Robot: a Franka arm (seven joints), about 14 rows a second.
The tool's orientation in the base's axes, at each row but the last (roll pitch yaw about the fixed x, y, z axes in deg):
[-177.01, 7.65, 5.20]
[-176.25, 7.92, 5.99]
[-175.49, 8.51, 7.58]
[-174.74, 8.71, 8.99]
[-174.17, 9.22, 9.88]
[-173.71, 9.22, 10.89]
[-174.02, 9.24, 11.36]
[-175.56, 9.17, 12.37]
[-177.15, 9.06, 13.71]
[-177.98, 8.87, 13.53]
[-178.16, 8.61, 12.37]
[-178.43, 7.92, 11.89]
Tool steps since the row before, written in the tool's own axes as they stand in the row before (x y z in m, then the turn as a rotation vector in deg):
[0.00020, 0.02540, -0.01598, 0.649, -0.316, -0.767]
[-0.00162, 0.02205, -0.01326, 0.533, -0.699, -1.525]
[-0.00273, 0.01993, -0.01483, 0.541, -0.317, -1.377]
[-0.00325, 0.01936, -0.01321, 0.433, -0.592, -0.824]
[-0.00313, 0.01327, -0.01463, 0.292, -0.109, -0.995]
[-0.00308, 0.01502, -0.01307, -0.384, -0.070, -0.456]
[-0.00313, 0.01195, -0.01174, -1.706, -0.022, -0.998]
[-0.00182, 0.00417, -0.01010, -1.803, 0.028, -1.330]
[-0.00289, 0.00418, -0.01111, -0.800, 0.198, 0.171]
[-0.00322, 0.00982, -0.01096, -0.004, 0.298, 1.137]
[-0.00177, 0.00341, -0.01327, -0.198, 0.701, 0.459]
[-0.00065, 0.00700, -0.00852, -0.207, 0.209, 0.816]
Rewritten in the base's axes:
[0.00451, -0.02590, 0.01448, 0.719, 0.342, 0.689]
[0.00241, -0.02274, 0.01190, 0.677, 0.672, 1.479]
[0.00204, -0.02095, 0.01348, 0.708, 0.304, 1.302]
[0.00173, -0.02047, 0.01174, 0.473, 0.595, 0.799]
[0.00156, -0.01464, 0.01354, 0.441, 0.084, 0.941]
[0.00189, -0.01630, 0.01169, -0.303, -0.038, 0.516]
[0.00120, -0.01313, 0.01080, -1.478, -0.381, 1.256]
[0.00082, -0.00488, 0.00991, -1.505, -0.464, 1.594]
[0.00001, -0.00486, 0.01121, -0.750, -0.378, -0.052]
[0.00088, -0.01028, 0.01098, -0.115, -0.293, -1.132]
[0.00104, -0.00370, 0.01327, -0.115, -0.727, -0.446]
[0.00198, -0.00697, 0.00834, -0.273, -0.248, -0.785]

